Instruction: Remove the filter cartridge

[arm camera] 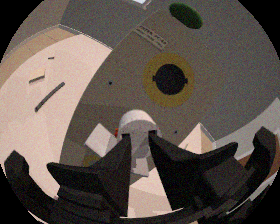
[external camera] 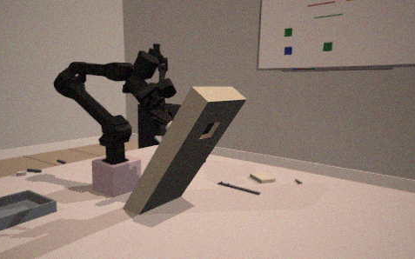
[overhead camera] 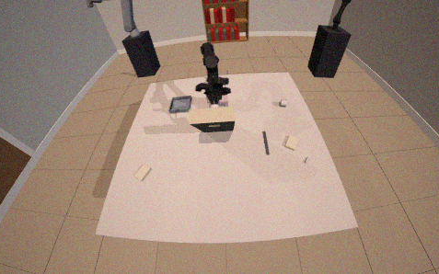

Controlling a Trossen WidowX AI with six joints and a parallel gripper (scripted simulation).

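Now: gripper tip 10 mm short of the round filter cartridge and 10 mm above it. From my gripper tip the other things lie so: grey tray: 310 mm to the right, 300 mm behind, 240 mm below.
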